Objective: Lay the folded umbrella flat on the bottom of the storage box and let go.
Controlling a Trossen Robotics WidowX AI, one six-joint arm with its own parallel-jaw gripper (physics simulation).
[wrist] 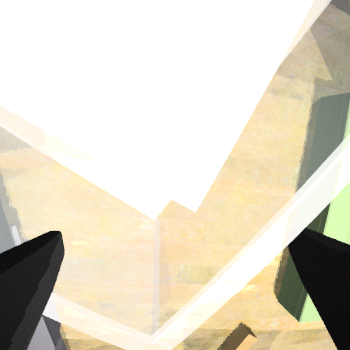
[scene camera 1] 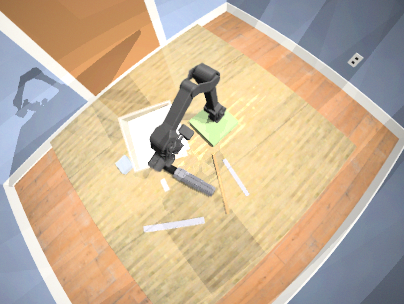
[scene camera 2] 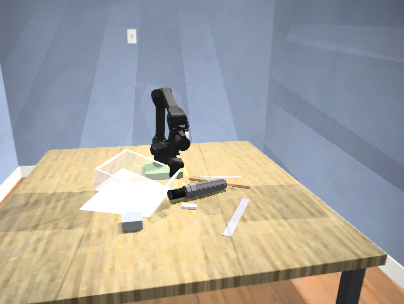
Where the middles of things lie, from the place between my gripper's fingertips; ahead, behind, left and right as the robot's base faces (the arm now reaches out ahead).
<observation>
My hand is 130 mm to the left of the storage box [scene camera 2: 135, 180] and 50 mm short of it.
</observation>
